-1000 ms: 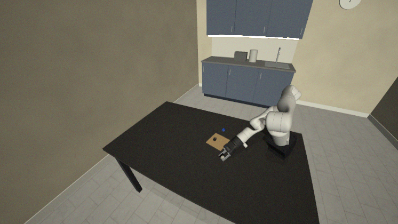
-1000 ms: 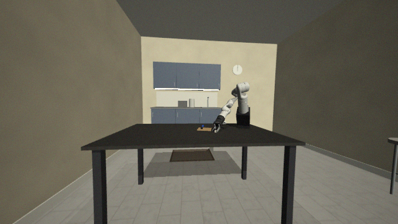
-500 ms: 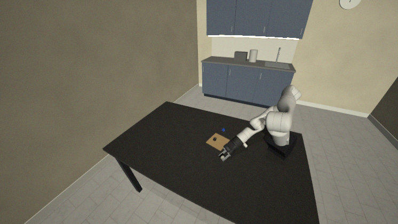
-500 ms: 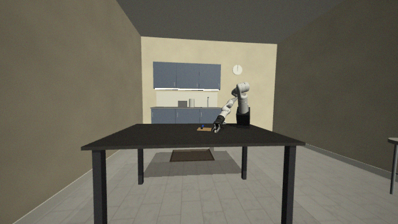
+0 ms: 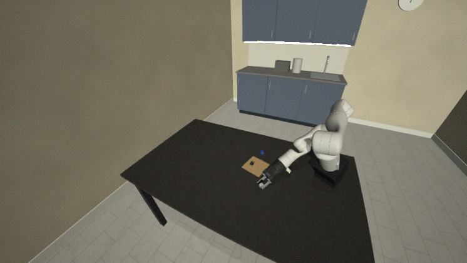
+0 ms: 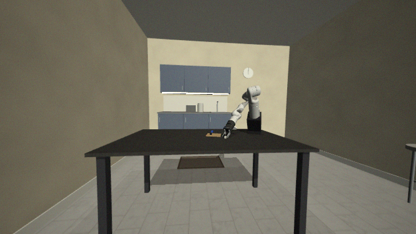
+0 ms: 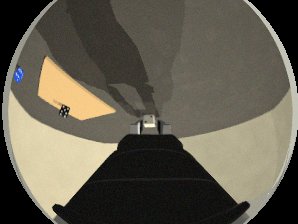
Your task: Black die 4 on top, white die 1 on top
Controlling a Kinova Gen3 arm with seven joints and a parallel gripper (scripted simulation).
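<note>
Now: hand 1 cm above the white die. The rest, counted from my hand: tan mat: 13 cm to the right, 11 cm ahead, 2 cm below; black die: 14 cm ahead, 12 cm to the right, 1 cm below; blue die: 27 cm to the right, 13 cm ahead, 1 cm below.
</note>
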